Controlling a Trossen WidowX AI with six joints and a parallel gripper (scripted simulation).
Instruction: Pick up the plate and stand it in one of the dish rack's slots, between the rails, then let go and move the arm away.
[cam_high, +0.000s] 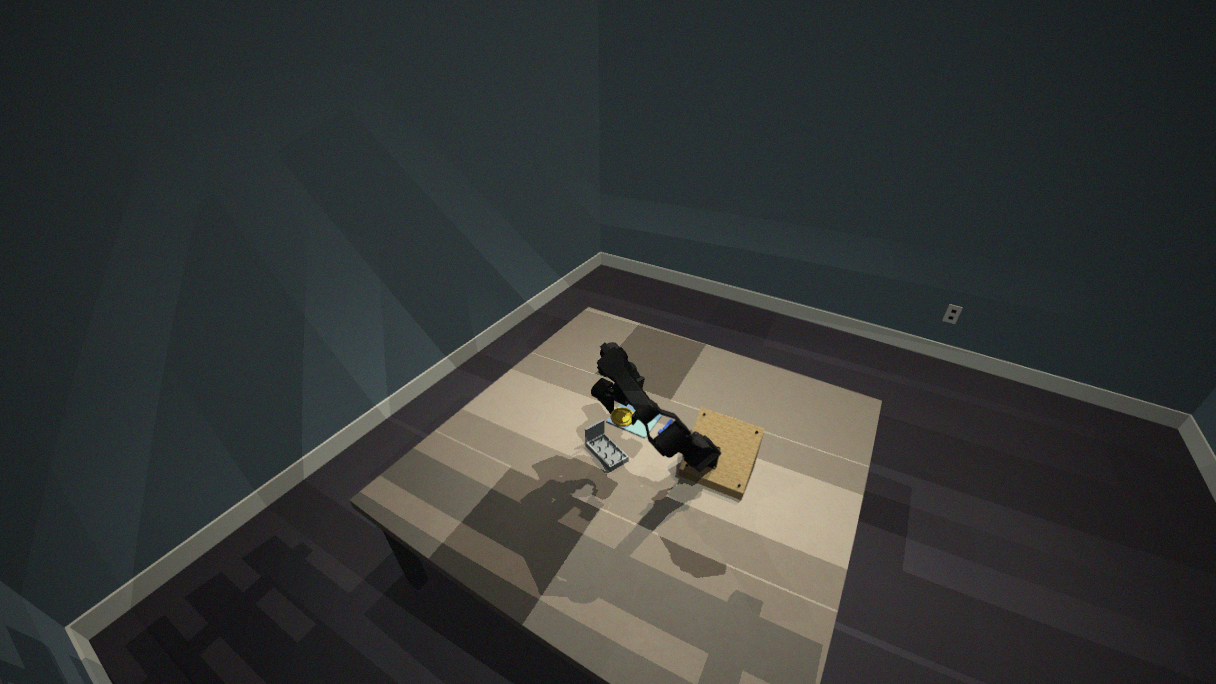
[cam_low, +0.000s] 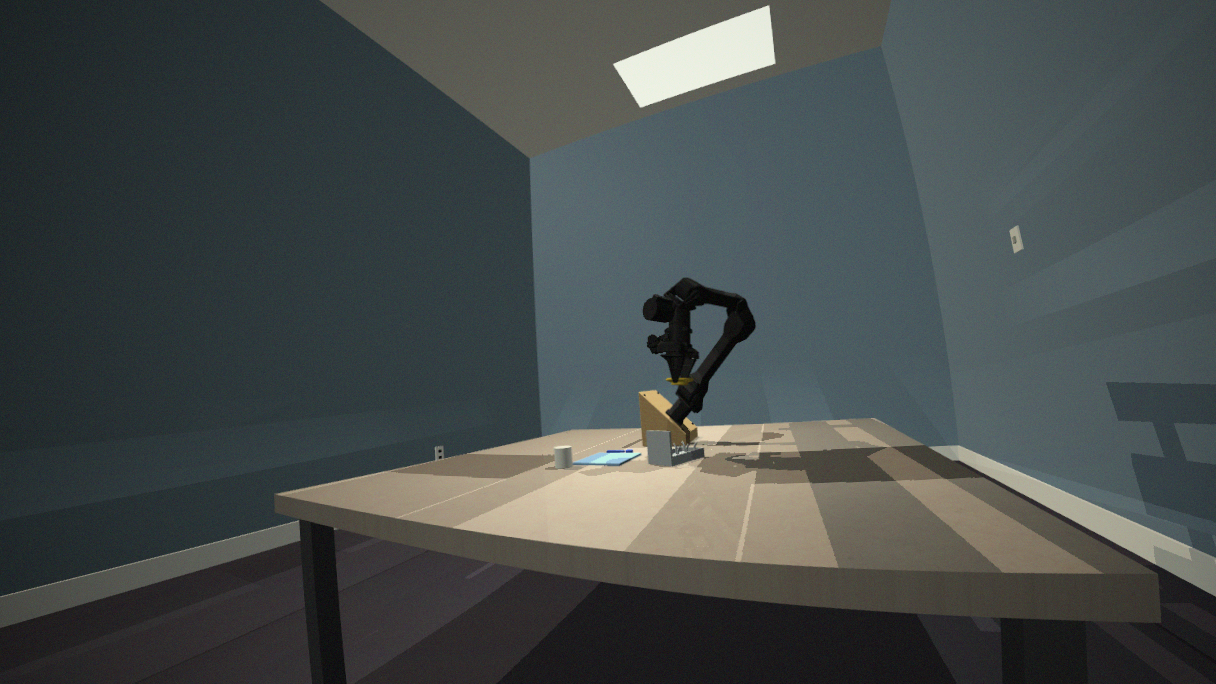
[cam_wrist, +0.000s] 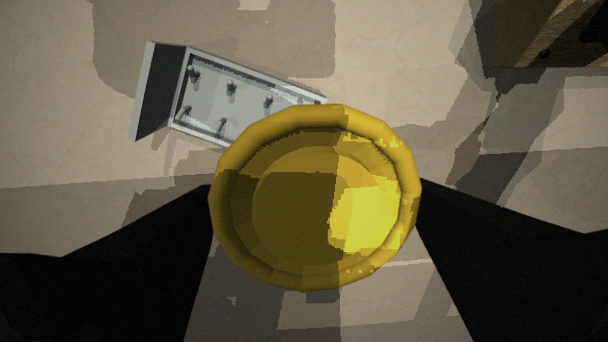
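Right now the grey dish rack is 16 cm below my gripper tip, 6 cm ahead of it and 1 cm to the right of it. Also, from my gripper tip: white cup: 29 cm to the right, 16 cm below, 13 cm ahead; then blue spoon: 19 cm to the right, 18 cm below, 8 cm behind; then yellow plate: 1 cm above.
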